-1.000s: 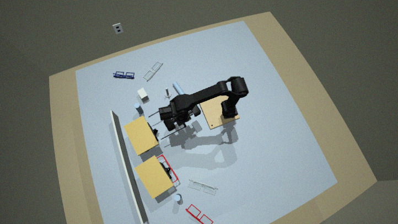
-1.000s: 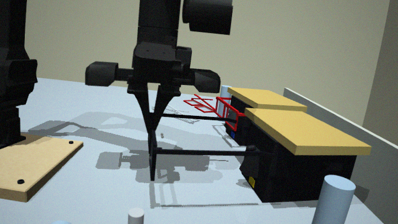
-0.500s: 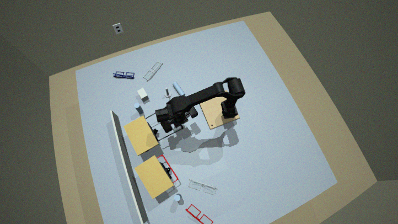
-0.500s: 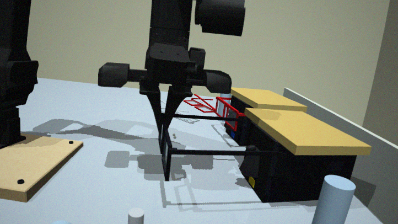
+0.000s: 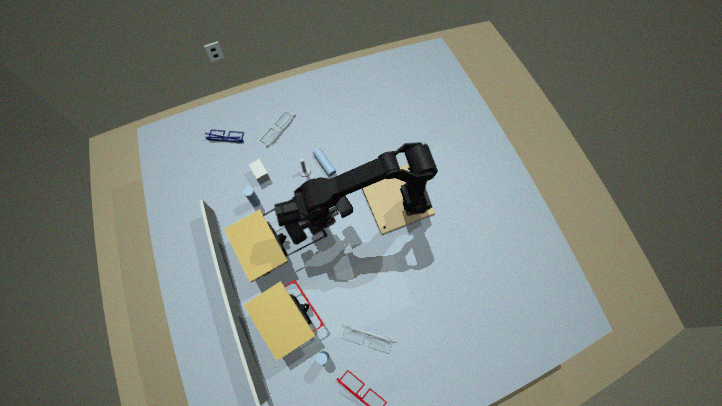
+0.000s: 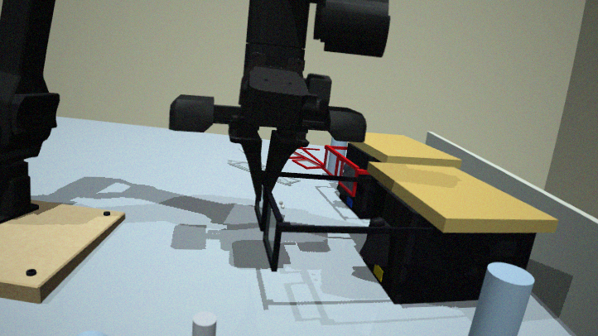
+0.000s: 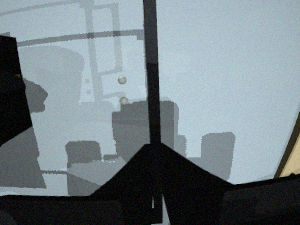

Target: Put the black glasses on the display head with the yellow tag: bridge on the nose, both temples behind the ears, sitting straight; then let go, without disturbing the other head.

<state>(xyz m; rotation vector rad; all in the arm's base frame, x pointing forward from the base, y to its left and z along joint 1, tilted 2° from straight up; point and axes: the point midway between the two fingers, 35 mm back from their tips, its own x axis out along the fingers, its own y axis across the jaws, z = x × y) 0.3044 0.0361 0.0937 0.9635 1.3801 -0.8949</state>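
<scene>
Right now my gripper tip is 170 mm short of the display head, 20 mm to the right of it and 10 mm above it. Also, from my gripper tip: clear glasses (410 mm to the right, 110 mm ahead, 50 mm below); then white block (230 mm to the right, 180 mm ahead, 50 mm below); then white board (290 mm ahead, 170 mm to the left, 20 mm below).
</scene>
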